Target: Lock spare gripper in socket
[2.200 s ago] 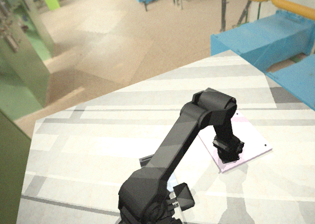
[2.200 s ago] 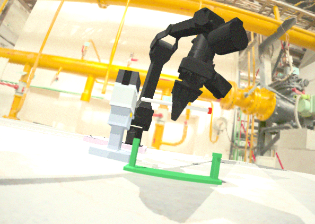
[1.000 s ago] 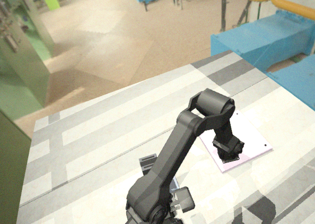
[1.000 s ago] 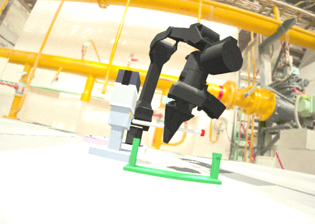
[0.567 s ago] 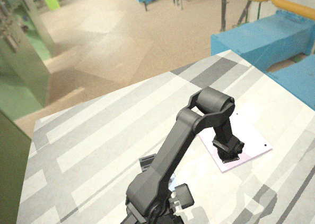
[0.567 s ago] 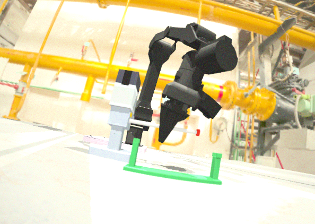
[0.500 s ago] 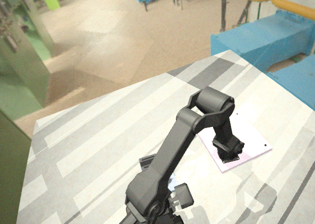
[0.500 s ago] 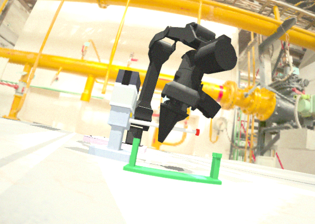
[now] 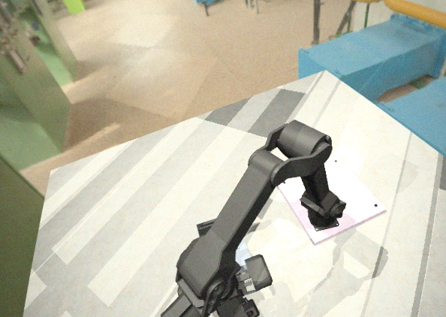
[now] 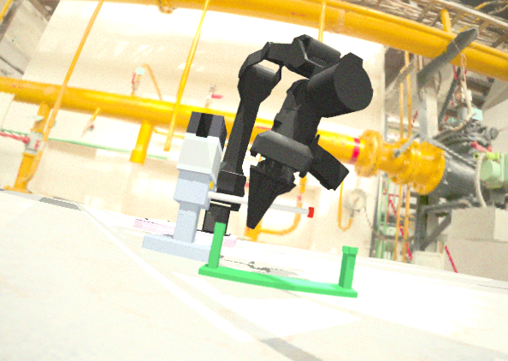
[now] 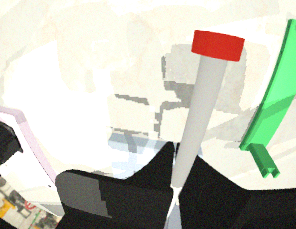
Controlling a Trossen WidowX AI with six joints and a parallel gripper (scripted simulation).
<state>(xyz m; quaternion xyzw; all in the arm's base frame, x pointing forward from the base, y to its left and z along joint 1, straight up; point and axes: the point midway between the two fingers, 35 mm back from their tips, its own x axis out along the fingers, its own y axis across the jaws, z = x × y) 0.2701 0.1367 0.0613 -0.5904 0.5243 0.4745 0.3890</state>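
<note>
The grey mount is 8 cm to the right of my gripper tip. The rest, counted from my gripper tip: spare gripper (1 cm ahead, 8 cm to the right, 8 cm above); green cradle (9 cm ahead, 5 cm to the left, 2 cm below).
</note>
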